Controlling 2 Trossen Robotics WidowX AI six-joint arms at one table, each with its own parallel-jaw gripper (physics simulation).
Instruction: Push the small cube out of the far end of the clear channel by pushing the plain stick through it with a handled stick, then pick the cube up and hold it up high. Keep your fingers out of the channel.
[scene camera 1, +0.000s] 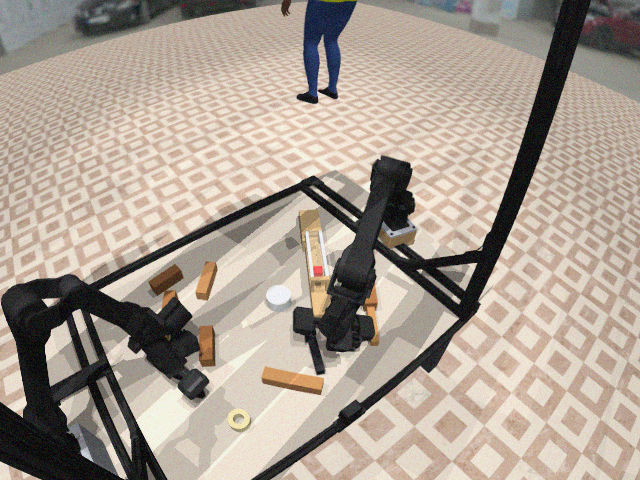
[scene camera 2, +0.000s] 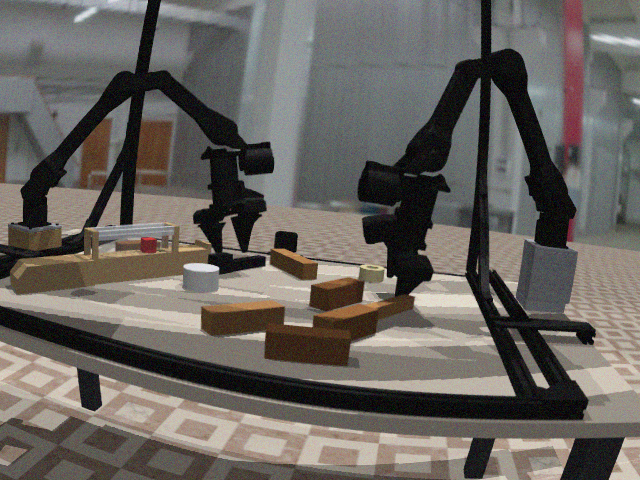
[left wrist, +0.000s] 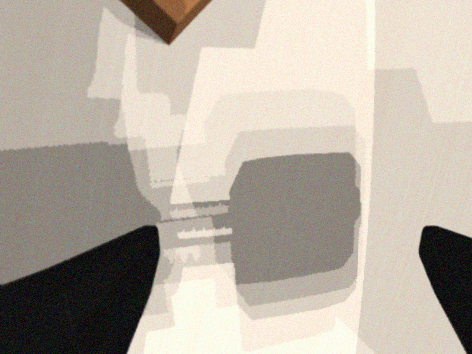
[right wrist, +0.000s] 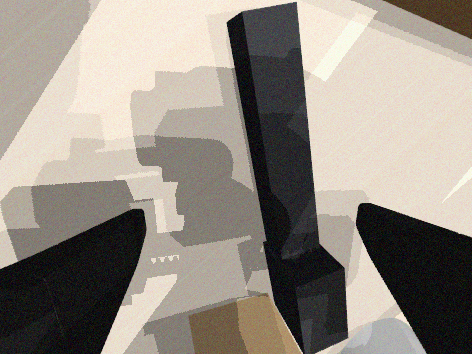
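The clear channel (scene camera 1: 308, 248) (scene camera 2: 128, 231) sits on a tan base (scene camera 1: 310, 221) (scene camera 2: 128, 269) (right wrist: 234, 326). The small red cube (scene camera 1: 318, 270) (scene camera 2: 149, 245) lies inside it, with a brown plain stick (scene camera 2: 127, 245) beside it in the channel. The black handled stick (scene camera 1: 315, 354) (scene camera 2: 242, 262) (right wrist: 277, 140) lies flat on the table by the channel's near end. My right gripper (scene camera 1: 337, 339) (scene camera 2: 230, 249) (right wrist: 251, 216) is open and empty, its fingers straddling the stick just above it, close to the handle block (right wrist: 312, 295). My left gripper (scene camera 1: 194, 383) (scene camera 2: 409, 276) is open and empty, low over the table.
A white cylinder (scene camera 1: 278, 297) (scene camera 2: 201, 277) (right wrist: 375, 337) stands beside the channel. Several wooden blocks (scene camera 1: 292, 380) (scene camera 1: 206, 345) (scene camera 2: 242, 317) (scene camera 2: 308, 344) (left wrist: 168, 17) lie scattered. A pale ring (scene camera 1: 230, 420) (scene camera 2: 371, 276) lies near the left gripper. A black frame (scene camera 1: 223, 221) borders the table. A person (scene camera 1: 323, 48) stands beyond.
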